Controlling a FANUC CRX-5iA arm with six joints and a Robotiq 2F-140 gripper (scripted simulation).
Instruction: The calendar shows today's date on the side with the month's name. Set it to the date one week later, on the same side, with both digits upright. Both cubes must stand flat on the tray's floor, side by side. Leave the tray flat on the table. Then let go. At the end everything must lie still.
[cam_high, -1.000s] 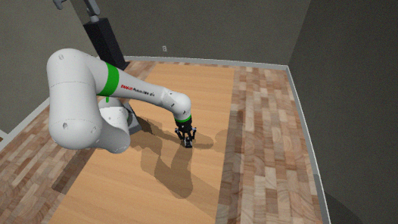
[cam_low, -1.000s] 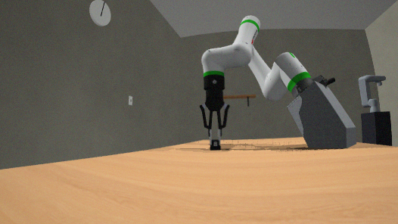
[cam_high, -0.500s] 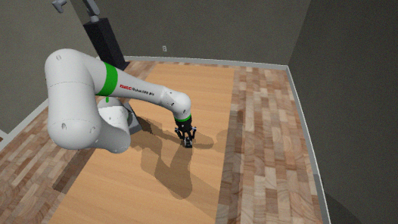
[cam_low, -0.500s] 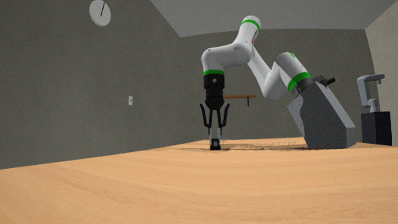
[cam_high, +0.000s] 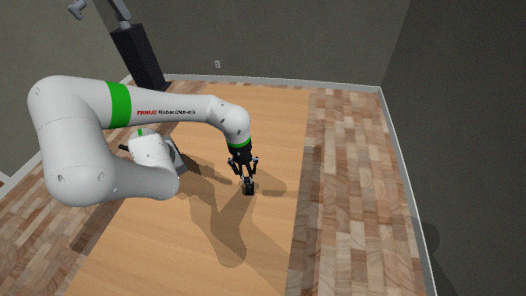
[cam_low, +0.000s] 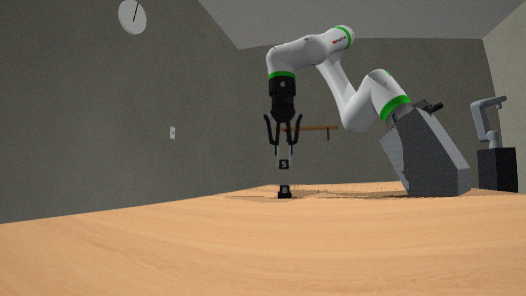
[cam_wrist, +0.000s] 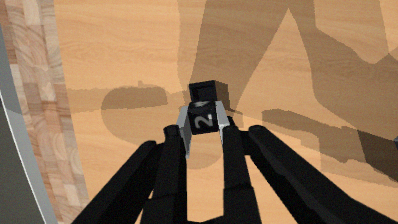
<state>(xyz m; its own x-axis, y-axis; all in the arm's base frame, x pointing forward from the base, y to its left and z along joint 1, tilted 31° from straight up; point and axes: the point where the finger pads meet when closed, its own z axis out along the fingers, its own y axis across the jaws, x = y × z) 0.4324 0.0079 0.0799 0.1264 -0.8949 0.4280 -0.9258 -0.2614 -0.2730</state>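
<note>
My hand is 12 cm above the black tray and 2 cm to the right of it. From my hand the other things lie so: black calendar cube 3 cm below; black cube 11 cm below, 3 cm to the left, 1 cm behind.
</note>
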